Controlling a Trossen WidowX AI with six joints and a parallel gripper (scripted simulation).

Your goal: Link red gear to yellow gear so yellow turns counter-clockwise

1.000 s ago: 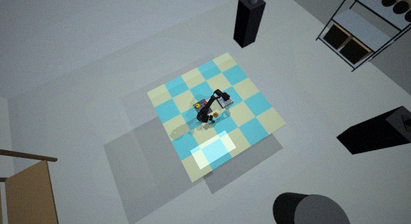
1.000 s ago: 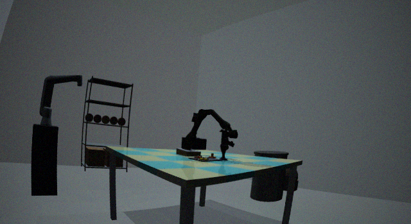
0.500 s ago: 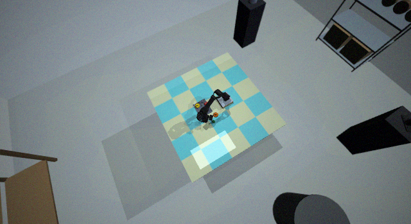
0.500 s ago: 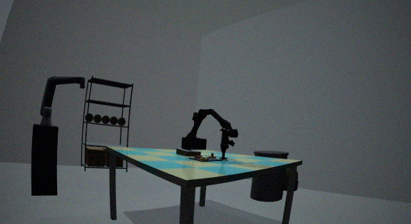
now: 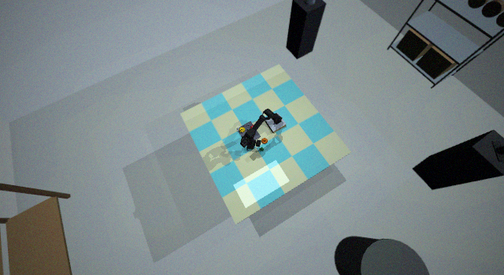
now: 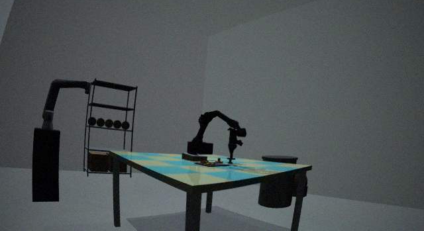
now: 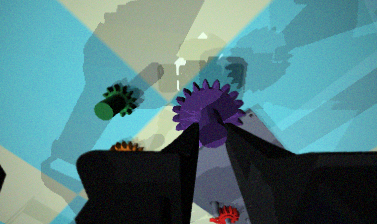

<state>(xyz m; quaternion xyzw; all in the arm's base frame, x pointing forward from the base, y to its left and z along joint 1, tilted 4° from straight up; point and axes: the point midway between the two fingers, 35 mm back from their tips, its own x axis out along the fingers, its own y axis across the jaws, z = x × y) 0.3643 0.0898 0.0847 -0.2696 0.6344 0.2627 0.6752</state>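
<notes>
The red gear is 18 cm to the right of my gripper tip, 12 cm behind it and 6 cm below it. From my gripper tip the other things lie so: purple gear (1 cm below); then orange gear (15 cm behind, 6 cm below, 1 cm to the left); then green gear (8 cm to the left, 7 cm behind, 6 cm below).
</notes>
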